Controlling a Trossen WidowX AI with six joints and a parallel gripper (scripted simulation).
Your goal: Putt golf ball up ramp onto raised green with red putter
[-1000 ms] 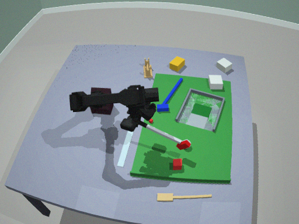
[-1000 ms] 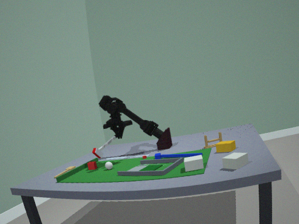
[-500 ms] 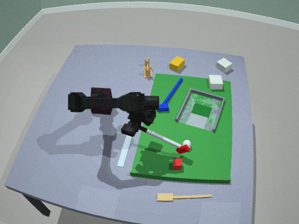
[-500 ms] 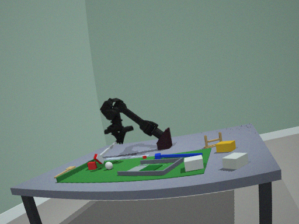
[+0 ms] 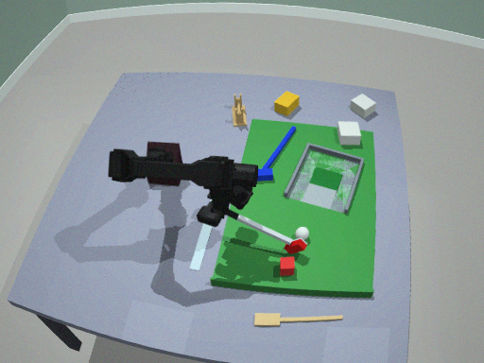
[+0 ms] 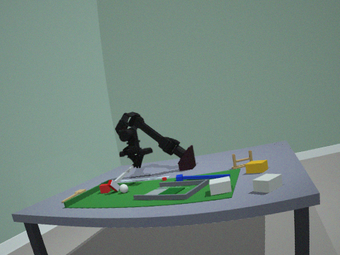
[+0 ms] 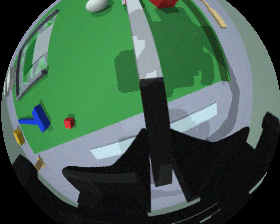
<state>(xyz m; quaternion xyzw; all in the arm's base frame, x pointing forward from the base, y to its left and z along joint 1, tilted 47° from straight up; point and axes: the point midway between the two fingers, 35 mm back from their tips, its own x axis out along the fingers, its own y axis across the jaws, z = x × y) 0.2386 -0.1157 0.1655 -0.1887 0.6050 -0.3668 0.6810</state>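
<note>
My gripper tip is 140 mm to the right of the small red cube, 70 mm above it and 40 mm short of it. The rest, counted from my gripper tip: blue putter: 340 mm to the left, 120 mm ahead, 60 mm below; pale strip: 80 mm below, 60 mm behind, 10 mm to the right; white golf ball: 230 mm ahead, 50 mm below.
</note>
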